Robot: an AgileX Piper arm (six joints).
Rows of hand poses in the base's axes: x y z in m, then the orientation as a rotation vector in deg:
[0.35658, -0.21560, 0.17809, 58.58, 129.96, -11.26]
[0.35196, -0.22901, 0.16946, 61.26, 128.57, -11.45]
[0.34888, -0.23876, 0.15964, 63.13, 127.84, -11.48]
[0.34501, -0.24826, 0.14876, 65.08, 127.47, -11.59]
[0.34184, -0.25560, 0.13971, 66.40, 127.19, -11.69]
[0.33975, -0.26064, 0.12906, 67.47, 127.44, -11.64]
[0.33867, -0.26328, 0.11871, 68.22, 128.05, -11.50]
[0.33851, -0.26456, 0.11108, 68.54, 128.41, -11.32]
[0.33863, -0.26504, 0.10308, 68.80, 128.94, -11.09]
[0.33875, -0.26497, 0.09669, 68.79, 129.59, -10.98]
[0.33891, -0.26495, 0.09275, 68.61, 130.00, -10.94]
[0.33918, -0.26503, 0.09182, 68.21, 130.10, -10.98]
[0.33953, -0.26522, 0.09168, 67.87, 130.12, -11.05]
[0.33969, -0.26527, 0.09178, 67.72, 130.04, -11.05]
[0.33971, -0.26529, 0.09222, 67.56, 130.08, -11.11]
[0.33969, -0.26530, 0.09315, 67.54, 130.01, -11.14]
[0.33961, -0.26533, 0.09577, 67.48, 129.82, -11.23]
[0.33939, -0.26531, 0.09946, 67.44, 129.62, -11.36]
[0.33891, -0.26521, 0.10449, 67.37, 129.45, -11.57]
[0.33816, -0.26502, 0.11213, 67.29, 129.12, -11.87]
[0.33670, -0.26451, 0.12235, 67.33, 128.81, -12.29]
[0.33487, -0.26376, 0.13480, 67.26, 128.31, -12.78]
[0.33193, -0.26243, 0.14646, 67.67, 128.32, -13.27]
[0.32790, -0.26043, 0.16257, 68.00, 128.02, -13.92]
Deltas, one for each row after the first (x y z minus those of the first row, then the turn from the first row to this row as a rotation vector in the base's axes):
[-0.00462, -0.01341, -0.00863, 0.41, -0.51, -2.21]
[-0.00770, -0.02316, -0.01845, 0.85, -0.67, -3.66]
[-0.01157, -0.03266, -0.02933, 1.39, -0.46, -5.10]
[-0.01474, -0.04000, -0.03838, 1.74, -0.32, -6.08]
[-0.01683, -0.04504, -0.04903, 2.26, 0.16, -6.72]
[-0.01791, -0.04768, -0.05938, 2.83, 0.84, -7.02]
[-0.01807, -0.04896, -0.06701, 3.19, 1.17, -7.09]
[-0.01795, -0.04944, -0.07501, 3.60, 1.61, -7.07]
[-0.01783, -0.04937, -0.08140, 3.87, 2.13, -6.87]
[-0.01767, -0.04935, -0.08534, 3.96, 2.41, -6.63]
[-0.01740, -0.04943, -0.08627, 3.82, 2.41, -6.35]
[-0.01705, -0.04962, -0.08641, 3.65, 2.36, -6.14]
[-0.01689, -0.04967, -0.08631, 3.57, 2.25, -6.06]
[-0.01687, -0.04969, -0.08587, 3.49, 2.26, -5.96]
[-0.01689, -0.04970, -0.08494, 3.44, 2.20, -5.97]
[-0.01697, -0.04973, -0.08232, 3.30, 2.06, -6.00]
[-0.01719, -0.04971, -0.07863, 3.14, 1.92, -6.06]
[-0.01767, -0.04961, -0.07360, 2.92, 1.83, -6.11]
[-0.01842, -0.04942, -0.06596, 2.60, 1.63, -6.21]
[-0.01988, -0.04891, -0.05574, 2.25, 1.52, -6.42]
[-0.02171, -0.04816, -0.04329, 1.75, 1.25, -6.62]
[-0.02465, -0.04683, -0.03163, 1.61, 1.54, -7.01]
[-0.02868, -0.04483, -0.01552, 1.24, 1.61, -7.47]

